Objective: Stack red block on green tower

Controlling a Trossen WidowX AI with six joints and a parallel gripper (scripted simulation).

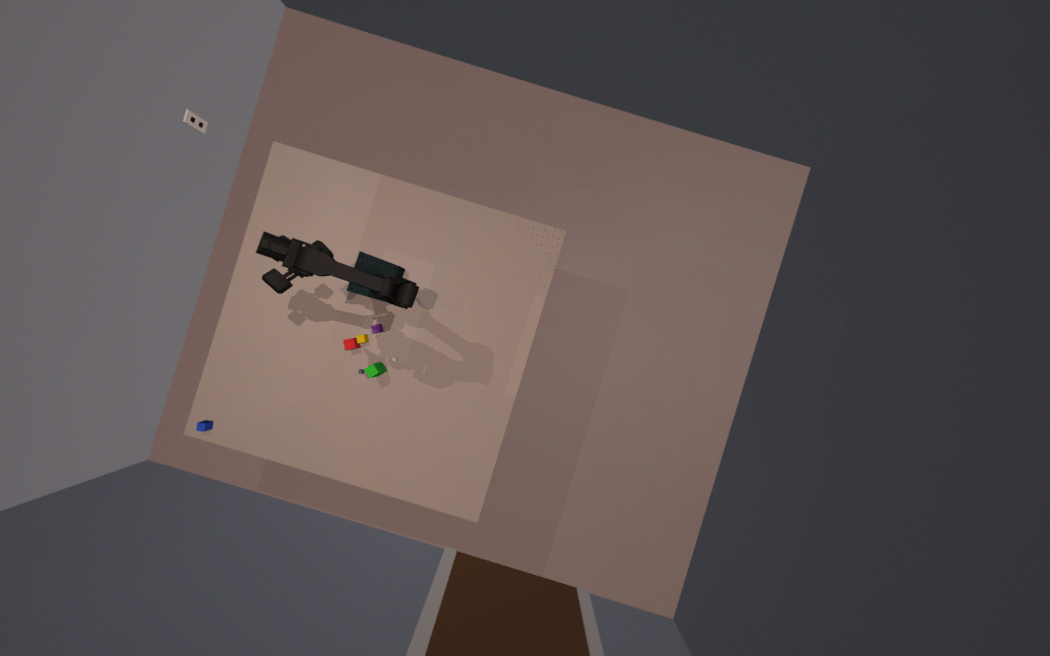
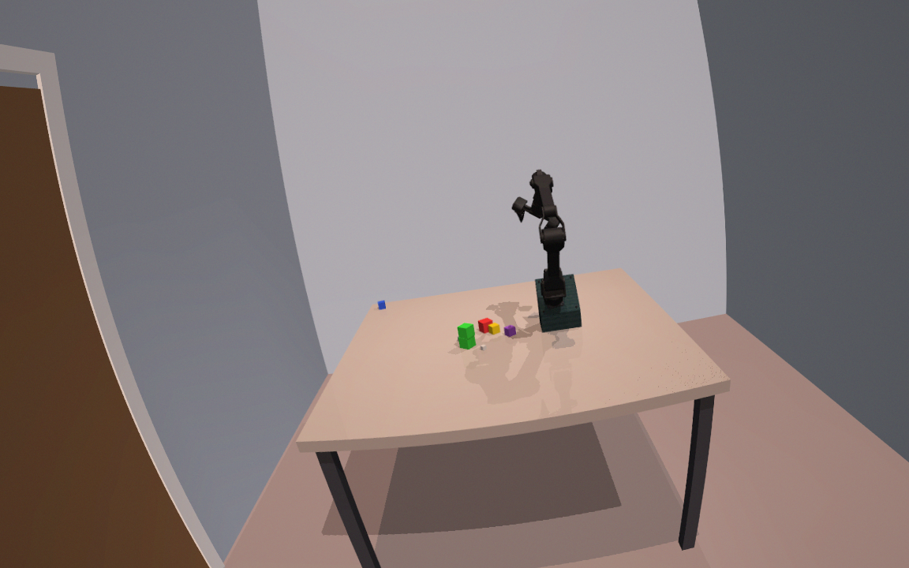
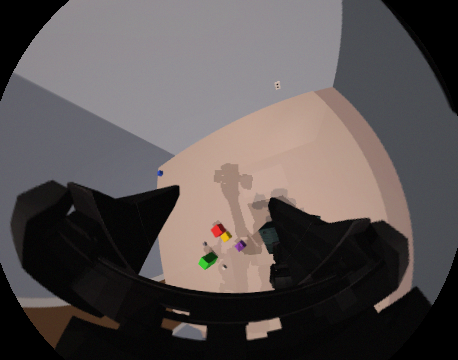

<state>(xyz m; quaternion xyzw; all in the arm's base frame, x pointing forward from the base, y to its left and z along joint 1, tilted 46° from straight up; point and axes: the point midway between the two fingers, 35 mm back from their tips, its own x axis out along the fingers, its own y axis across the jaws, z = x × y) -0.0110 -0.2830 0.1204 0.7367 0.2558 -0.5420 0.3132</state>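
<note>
Now: gripper tip 24 cm short of the red block, 4 cm to the right of it and 35 cm above it. Also, from my gripper tip: yellow cube 21 cm ahead, 8 cm to the left, 36 cm below; then purple cube 15 cm ahead, 13 cm to the left, 36 cm below; then blue cube 71 cm ahead, 49 cm to the right, 35 cm below.
</note>
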